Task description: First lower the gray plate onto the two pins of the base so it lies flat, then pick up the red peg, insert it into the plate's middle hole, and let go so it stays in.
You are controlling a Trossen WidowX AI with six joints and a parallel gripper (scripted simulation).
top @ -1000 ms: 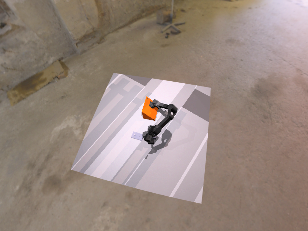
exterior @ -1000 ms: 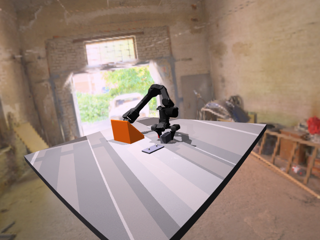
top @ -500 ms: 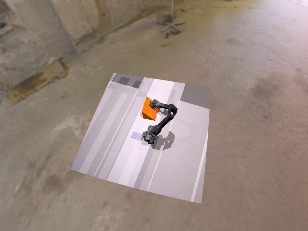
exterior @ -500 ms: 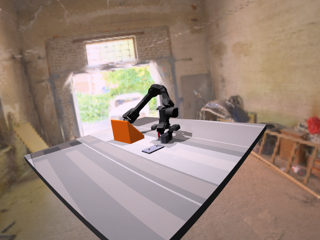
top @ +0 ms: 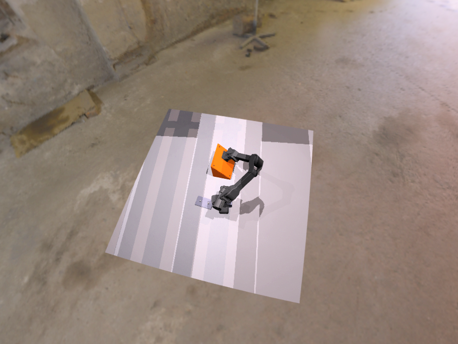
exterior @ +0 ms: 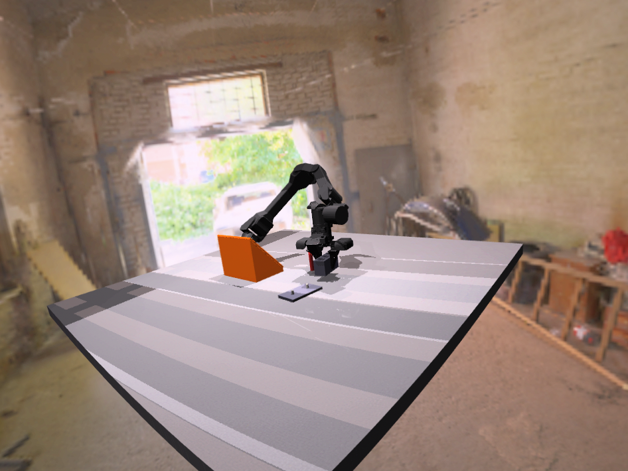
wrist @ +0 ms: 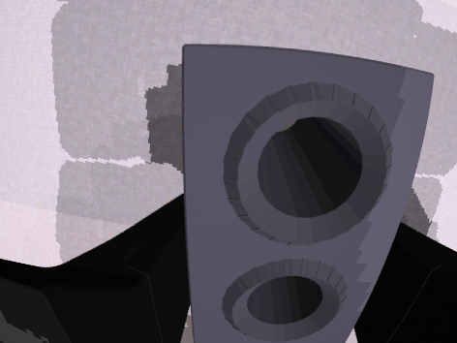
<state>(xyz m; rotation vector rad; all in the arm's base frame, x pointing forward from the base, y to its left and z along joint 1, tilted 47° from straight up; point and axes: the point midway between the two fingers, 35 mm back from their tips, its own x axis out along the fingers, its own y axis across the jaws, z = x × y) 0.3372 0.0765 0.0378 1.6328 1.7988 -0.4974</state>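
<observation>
My gripper tip is now 150 mm to the left of the base, 20 mm short of it and 20 mm above it. Also, from my gripper tip: red peg: 100 mm behind, 40 mm to the left, 10 mm above; gray plate: 30 mm above.
</observation>
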